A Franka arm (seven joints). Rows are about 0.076 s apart.
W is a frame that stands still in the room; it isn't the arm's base.
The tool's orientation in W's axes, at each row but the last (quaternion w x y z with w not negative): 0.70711 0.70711 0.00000 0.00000; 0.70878 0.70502 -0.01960 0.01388; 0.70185 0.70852 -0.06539 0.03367; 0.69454 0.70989 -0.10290 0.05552; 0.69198 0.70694 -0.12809 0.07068
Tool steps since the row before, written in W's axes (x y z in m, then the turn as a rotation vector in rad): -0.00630 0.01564 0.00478 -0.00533 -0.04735 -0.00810; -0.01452 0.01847 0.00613 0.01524 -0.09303 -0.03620; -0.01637 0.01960 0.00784 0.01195 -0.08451 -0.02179; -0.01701 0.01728 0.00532 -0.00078 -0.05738 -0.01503; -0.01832 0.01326 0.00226 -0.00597 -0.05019 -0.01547
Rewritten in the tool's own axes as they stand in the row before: -0.00630 0.00478 -0.01564 -0.00533 -0.00810 0.04735; -0.01436 0.00691 -0.01832 0.01425 -0.03739 0.09271; -0.01599 0.00993 -0.01896 0.01262 -0.02272 0.08417; -0.01656 0.00874 -0.01630 -0.00013 -0.01367 0.05772; -0.01801 0.00715 -0.01187 -0.00582 -0.01271 0.05098
